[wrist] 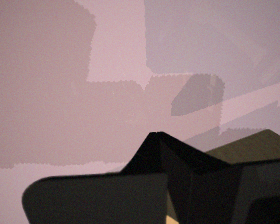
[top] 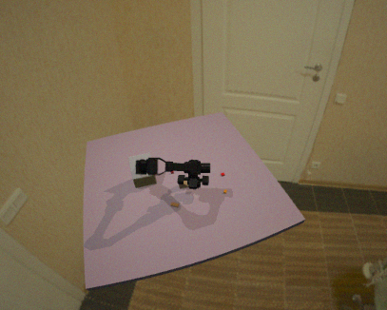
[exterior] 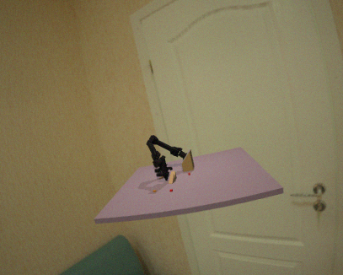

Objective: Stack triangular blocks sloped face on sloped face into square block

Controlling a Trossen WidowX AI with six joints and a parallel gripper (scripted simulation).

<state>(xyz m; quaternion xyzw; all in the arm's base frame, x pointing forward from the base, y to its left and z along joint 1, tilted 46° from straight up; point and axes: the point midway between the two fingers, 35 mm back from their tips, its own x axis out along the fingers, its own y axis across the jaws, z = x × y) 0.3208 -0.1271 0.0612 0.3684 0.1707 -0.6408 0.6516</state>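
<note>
My gripper tip is now 60 mm to the right of the wooden triangular block. Also, from my gripper tip: orange cube (190 mm ahead, 50 mm to the right, 10 mm below); small tan piece (130 mm behind, 90 mm to the right, 10 mm below).
</note>
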